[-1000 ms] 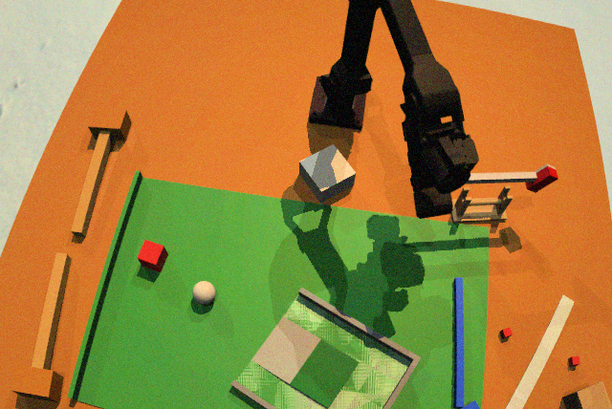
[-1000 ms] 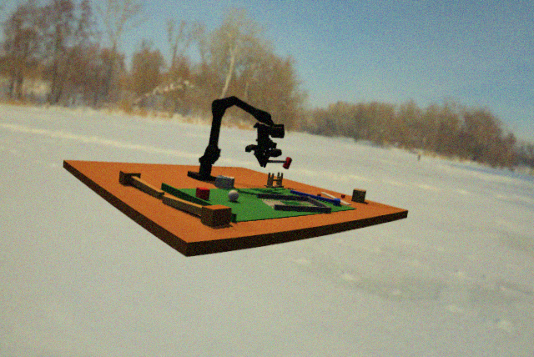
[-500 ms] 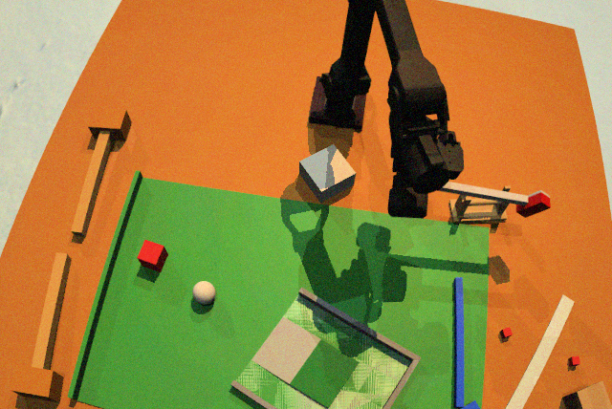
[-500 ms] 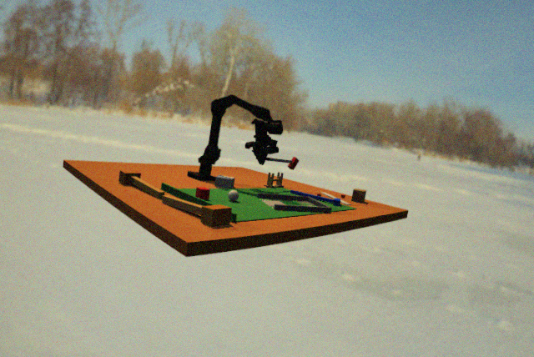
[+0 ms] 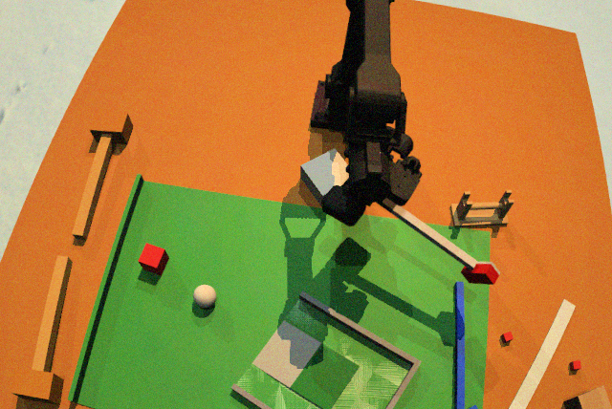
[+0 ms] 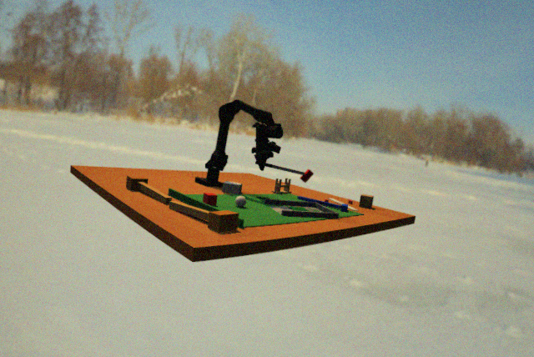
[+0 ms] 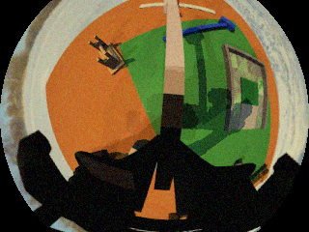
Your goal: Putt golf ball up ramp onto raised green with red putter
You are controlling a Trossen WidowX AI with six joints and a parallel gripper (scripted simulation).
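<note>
Now: gripper tip 100 mm past the grey-white cube, 100 mm above it and 80 mm to the left of it. Also, from my gripper tip: white golf ball 260 mm to the right, 190 mm ahead, 100 mm below; small stand 230 mm to the left, 90 mm below, 80 mm behind; blue bar 230 mm ahead, 220 mm to the left, 110 mm below.
</note>
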